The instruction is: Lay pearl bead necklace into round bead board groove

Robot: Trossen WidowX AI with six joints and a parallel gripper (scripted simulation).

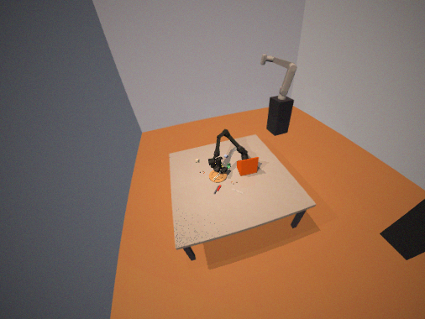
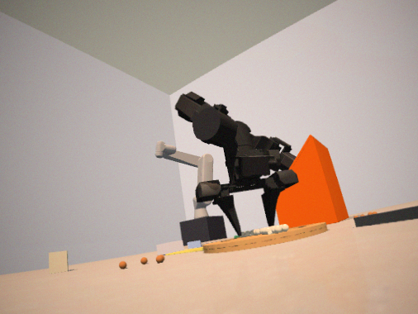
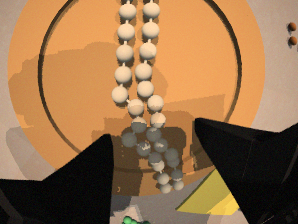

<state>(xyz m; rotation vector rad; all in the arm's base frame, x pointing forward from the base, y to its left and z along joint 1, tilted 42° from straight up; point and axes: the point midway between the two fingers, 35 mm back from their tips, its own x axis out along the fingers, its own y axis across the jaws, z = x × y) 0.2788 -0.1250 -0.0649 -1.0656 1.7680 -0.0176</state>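
The round wooden bead board lies 3 cm ahead of my gripper tip, 2 cm to the left of it and 1 cm below it. Round my gripper tip: tan cube (19 cm ahead, 31 cm to the right); then yellow flat piece (3 cm behind, 15 cm to the right, 1 cm below); then red-handled tool (8 cm ahead, 20 cm to the left, 1 cm below).
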